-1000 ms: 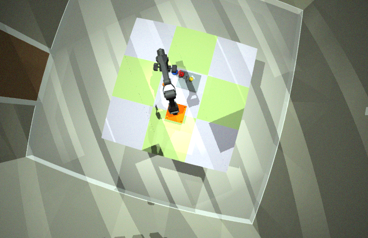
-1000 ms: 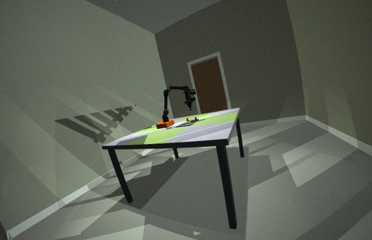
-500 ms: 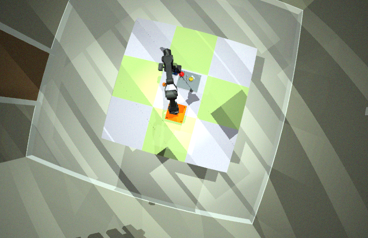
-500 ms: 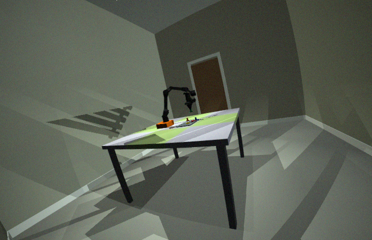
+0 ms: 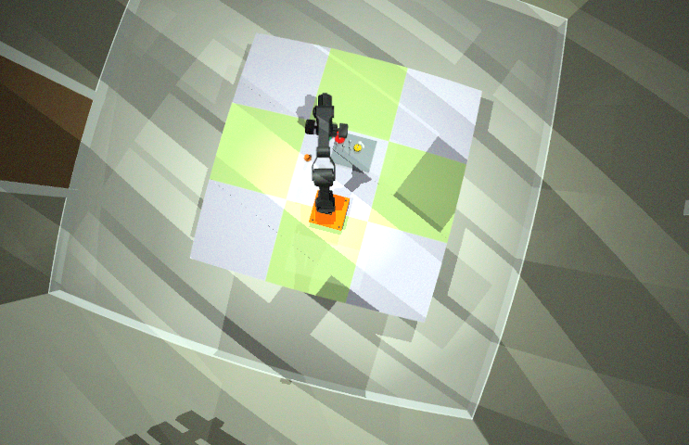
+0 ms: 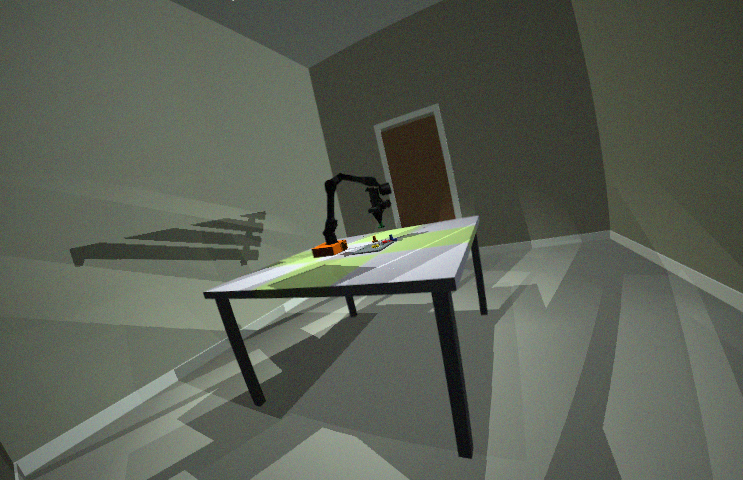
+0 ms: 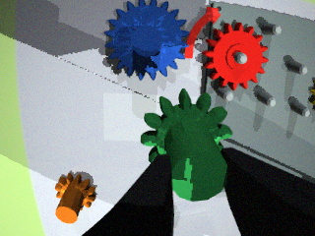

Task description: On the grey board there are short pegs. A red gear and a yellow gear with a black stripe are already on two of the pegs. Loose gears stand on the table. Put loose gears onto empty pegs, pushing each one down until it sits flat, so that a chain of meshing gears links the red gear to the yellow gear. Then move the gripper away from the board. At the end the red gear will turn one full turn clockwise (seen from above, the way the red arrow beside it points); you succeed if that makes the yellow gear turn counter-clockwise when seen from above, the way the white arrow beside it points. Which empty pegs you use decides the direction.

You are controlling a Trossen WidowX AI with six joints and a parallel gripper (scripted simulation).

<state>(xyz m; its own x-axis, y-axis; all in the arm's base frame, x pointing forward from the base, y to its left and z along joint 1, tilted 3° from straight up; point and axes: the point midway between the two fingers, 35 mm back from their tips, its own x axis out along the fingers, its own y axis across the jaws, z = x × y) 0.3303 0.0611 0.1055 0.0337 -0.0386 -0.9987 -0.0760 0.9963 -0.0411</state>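
Now: the red gear 11 cm below my gripper tip, 5 cm to the right of it and 3 cm ahead of it. From my gripper tip the other things lie so: blue gear (11 cm below, 4 cm ahead, 2 cm to the left); then green gear (1 cm below); then orange gear (11 cm below, 10 cm behind, 9 cm to the left).
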